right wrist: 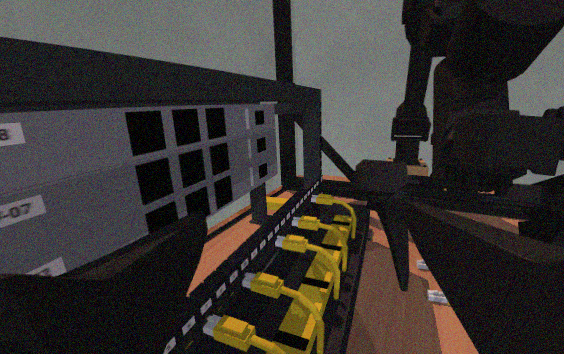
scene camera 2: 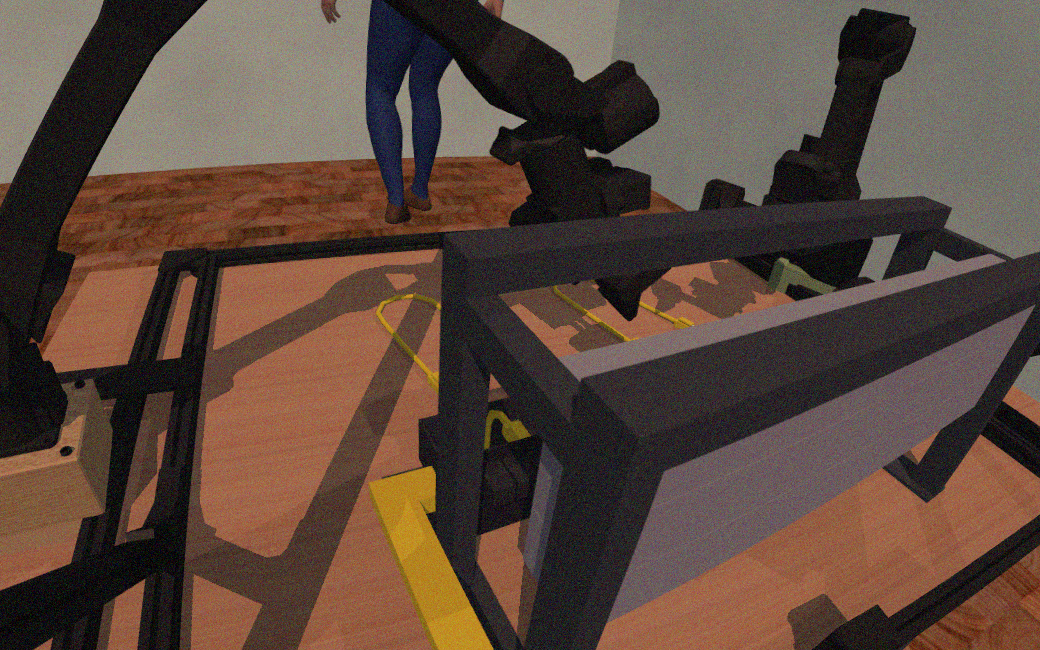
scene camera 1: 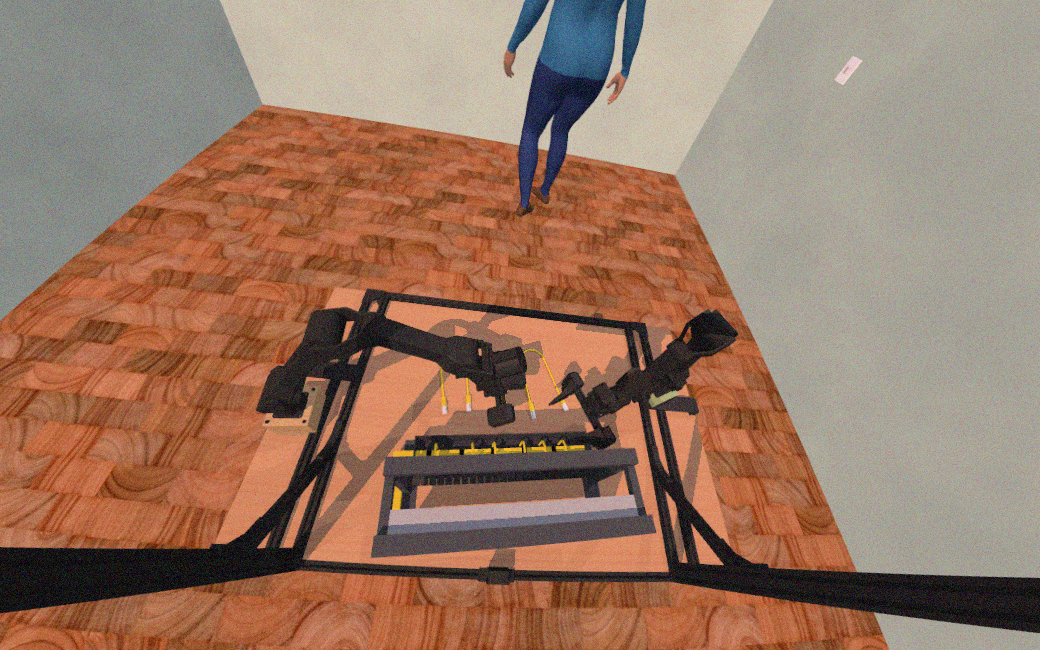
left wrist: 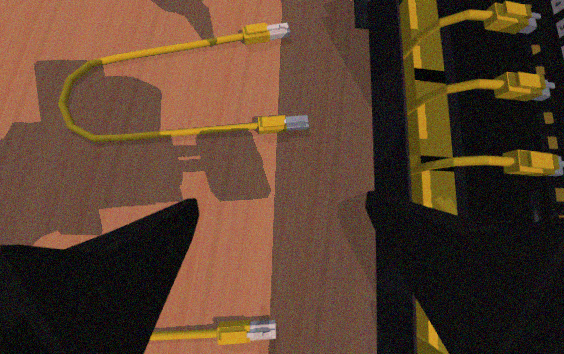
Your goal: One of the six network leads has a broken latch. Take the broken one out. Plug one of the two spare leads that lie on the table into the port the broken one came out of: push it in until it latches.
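Places are measured from the left arm's base along level axes (x right, y ahead, z up), in metres.
Where they show: left gripper, between the fingertips: (scene camera 2: pixel 603 299) (scene camera 1: pixel 509 398) (left wrist: pixel 283 203); right gripper, between the fingertips: (right wrist: pixel 305 216) (scene camera 1: pixel 558 422); left arm's base, origin of its link: (right wrist: pixel 406 162) (scene camera 2: pixel 18 427) (scene camera 1: pixel 291 405); right arm's base, origin of its link: (scene camera 1: pixel 657 385).
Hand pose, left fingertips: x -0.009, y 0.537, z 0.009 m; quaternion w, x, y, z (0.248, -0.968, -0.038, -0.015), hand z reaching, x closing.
Things, the pixels of their top centre, and the offset from my left fingertips. "spot": a spot on its surface instead.
- spare lead, a spot on its surface: (left wrist: pixel 175 132) spot: dx -0.093, dy +0.063, dz -0.081 m
- dark rack frame, a spot on its surface: (scene camera 2: pixel 690 239) spot: dx +0.208, dy -0.126, dz +0.171 m
- grey panel, centre of its top: (scene camera 2: pixel 802 219) (right wrist: pixel 228 79) (scene camera 1: pixel 519 467) dx +0.205, dy -0.018, dz +0.175 m
- yellow bar, a spot on its surface: (scene camera 2: pixel 429 567) spot: dx +0.201, dy -0.274, dz -0.047 m
Yellow network leads are plugged in a row into the black port strip (right wrist: pixel 256 254); three are this lead (left wrist: pixel 522 86) (right wrist: pixel 295 243), this one (left wrist: pixel 534 163) and this one (right wrist: pixel 232 332). I cannot tell which latch is broken. One spare lead (scene camera 1: pixel 550 377) (left wrist: pixel 175 132) lies bent in a U on the table. The other spare lead (scene camera 1: pixel 443 387) (scene camera 2: pixel 414 356) (left wrist: pixel 233 332) lies to its left in scene camera 1. My left gripper (scene camera 1: pixel 500 415) (left wrist: pixel 283 203) is open and empty above the table between the spares and the row. My right gripper (scene camera 1: pixel 581 420) (right wrist: pixel 305 216) is open and empty at the row's right end.
A dark rack frame (scene camera 1: pixel 510 462) (scene camera 2: pixel 690 239) with a grey panel (scene camera 1: pixel 513 512) (scene camera 2: pixel 766 459) stands beside the row. A yellow bar (scene camera 2: pixel 429 567) sticks out at its left end. The left gripper's finger shows near the row in the right wrist view. A person (scene camera 1: pixel 563 107) (scene camera 2: pixel 383 91) stands behind the table.
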